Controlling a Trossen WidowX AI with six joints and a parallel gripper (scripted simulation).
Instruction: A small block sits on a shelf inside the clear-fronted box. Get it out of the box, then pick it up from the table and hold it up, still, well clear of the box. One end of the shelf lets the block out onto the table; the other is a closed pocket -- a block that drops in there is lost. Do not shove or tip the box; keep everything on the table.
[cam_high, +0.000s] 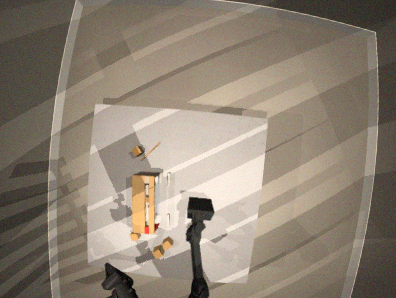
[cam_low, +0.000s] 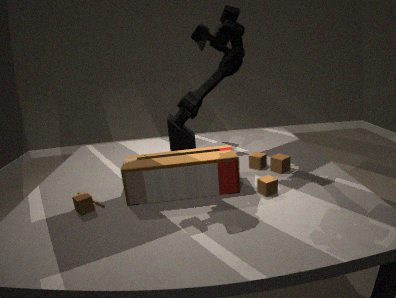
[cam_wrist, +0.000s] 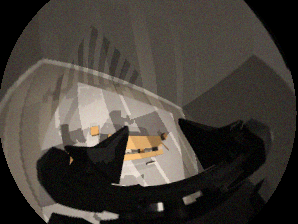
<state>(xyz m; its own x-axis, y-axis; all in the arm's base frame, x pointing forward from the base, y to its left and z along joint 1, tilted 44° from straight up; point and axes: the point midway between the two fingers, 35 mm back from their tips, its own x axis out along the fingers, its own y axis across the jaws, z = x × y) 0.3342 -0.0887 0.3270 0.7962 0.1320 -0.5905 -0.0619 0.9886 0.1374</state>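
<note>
My gripper tip is 50 mm past the box, 140 mm to the left of it and 390 mm above it.
</note>
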